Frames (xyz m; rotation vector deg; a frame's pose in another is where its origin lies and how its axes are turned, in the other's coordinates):
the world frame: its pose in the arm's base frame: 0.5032 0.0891 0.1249 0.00 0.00 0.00
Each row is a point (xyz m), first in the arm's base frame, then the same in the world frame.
Working: the arm's base frame: its pose in the world frame: -0.5032 -0.0891 -0.1249 0.00 0.00 0.00

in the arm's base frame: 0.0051 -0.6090 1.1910
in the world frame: -0.4981 -0.6981 1.0661
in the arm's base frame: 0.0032 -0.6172 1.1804
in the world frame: -0.5000 -0.7063 1.0555
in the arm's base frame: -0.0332 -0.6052 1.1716
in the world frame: -0.5364 -0.6943 1.0467
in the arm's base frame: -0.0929 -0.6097 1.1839
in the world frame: -0.5961 -0.6988 1.0590
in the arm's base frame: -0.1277 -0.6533 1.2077
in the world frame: -0.6309 -0.7424 1.0828
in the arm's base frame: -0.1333 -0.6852 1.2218
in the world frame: -0.6365 -0.7743 1.0969
